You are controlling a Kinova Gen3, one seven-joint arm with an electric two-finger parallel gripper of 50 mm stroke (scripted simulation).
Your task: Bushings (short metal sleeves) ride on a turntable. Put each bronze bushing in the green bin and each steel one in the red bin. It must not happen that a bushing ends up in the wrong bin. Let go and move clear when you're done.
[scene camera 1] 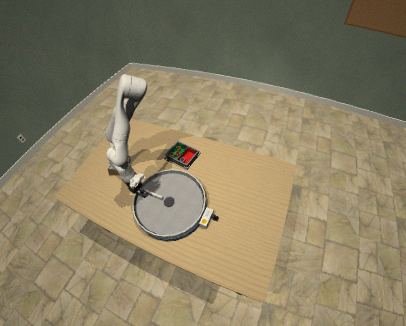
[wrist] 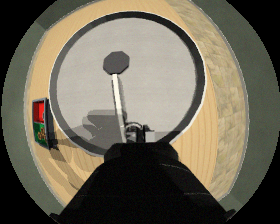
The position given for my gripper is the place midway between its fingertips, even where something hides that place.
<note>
I see my gripper (wrist: 140, 130) and a grey turntable (scene camera 1: 183, 201).
The grey turntable is seen too in the wrist view (wrist: 158, 77).
</note>
